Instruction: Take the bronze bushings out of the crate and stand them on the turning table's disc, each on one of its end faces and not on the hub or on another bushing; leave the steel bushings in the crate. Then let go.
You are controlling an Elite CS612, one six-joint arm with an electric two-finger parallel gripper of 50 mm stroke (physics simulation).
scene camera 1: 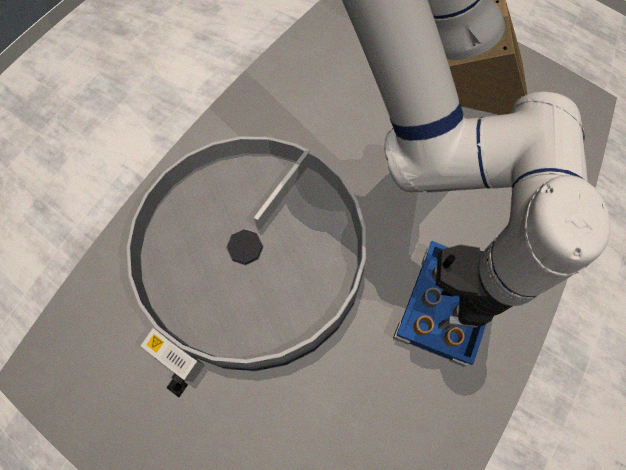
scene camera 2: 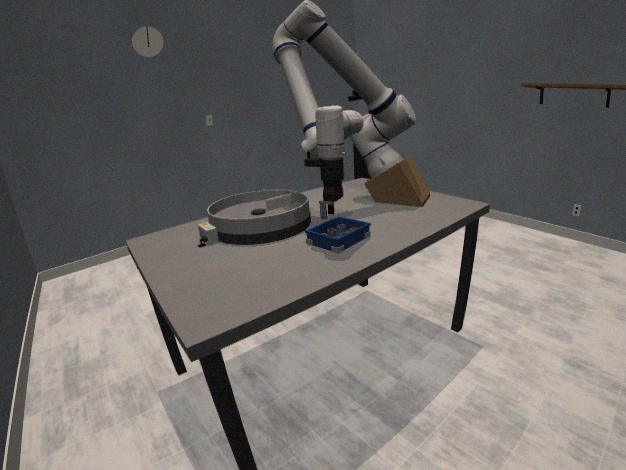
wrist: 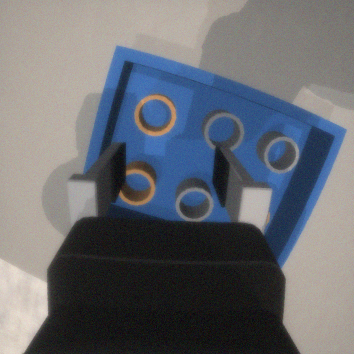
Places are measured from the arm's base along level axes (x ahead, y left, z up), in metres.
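Pixels of known places: gripper, between the fingertips: point(scene camera 1: 445, 310) point(scene camera 2: 327, 216) point(wrist: 169, 162); arm's base, origin of its link: point(scene camera 1: 465, 31) point(scene camera 2: 387, 169).
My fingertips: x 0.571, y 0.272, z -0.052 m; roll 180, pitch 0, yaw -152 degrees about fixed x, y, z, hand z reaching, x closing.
Ahead of a thing's pixels: the offset from my fingertips to its top centre. "spot": to the spot under its first point.
The blue crate {dy +0.007, dx -0.039, dz -0.045 m} point(scene camera 1: 434, 351) point(scene camera 2: 321, 240) point(wrist: 165, 57) holds upright bushings. One bronze bushing {dy -0.010, dx +0.020, dz -0.064 m} point(scene camera 1: 423, 316) point(wrist: 173, 115) and another bronze bushing {dy +0.050, dx +0.004, dz -0.064 m} point(wrist: 137, 202) stand at one end. An orange sliver beside the right finger in the wrist view belongs to a mostly hidden thing. Steel bushings stand in the wrist view: one {dy -0.026, dx -0.033, dz -0.064 m} point(wrist: 242, 131) partly behind the right fingertip, one {dy -0.037, dx -0.085, dz -0.064 m} point(wrist: 297, 154) to its right, one {dy +0.039, dx -0.046, dz -0.064 m} point(wrist: 211, 204) near the gripper body. My gripper point(scene camera 2: 327, 211) point(wrist: 169, 162) is open and empty above the crate. The turning table's disc {dy -0.347, dx +0.105, dz -0.034 m} point(scene camera 1: 212, 303) bears no bushing; its hub {dy -0.347, dx +0.105, dz -0.034 m} point(scene camera 1: 244, 246) is dark.
A raised grey wall point(scene camera 1: 363, 247) point(scene camera 2: 262, 225) rings the disc. A straight divider {spot: dy -0.355, dx -0.012, dz +0.003 m} point(scene camera 1: 281, 187) runs from this wall toward the hub. A white box {spot: dy -0.324, dx +0.337, dz -0.036 m} point(scene camera 1: 169, 354) with a warning label adjoins the wall. The arm stands on a wooden wedge point(scene camera 2: 396, 189) at the back of the table.
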